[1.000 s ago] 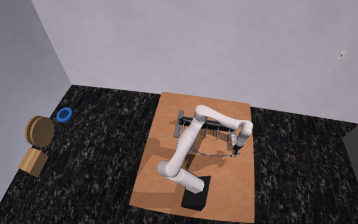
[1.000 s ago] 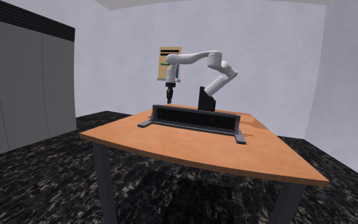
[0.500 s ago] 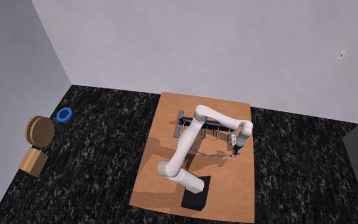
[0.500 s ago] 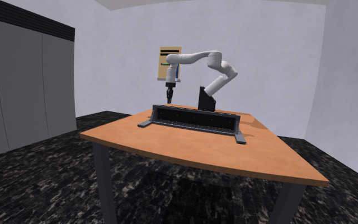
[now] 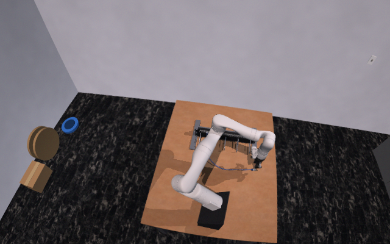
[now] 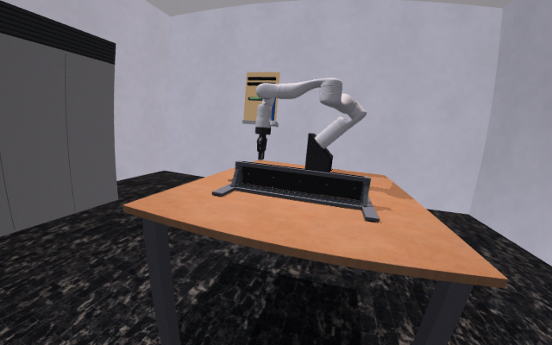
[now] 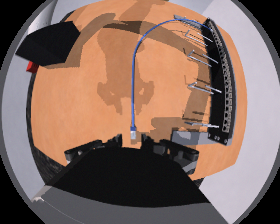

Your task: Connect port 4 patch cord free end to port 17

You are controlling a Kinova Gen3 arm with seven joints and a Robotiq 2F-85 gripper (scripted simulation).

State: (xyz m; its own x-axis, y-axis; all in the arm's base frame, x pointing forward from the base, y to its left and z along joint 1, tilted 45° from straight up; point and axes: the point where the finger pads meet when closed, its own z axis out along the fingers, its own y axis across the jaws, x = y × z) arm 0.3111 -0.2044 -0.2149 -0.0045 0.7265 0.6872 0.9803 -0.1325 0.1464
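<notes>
The plug lies 1 cm to the right of my hand and 9 cm below it.
</notes>
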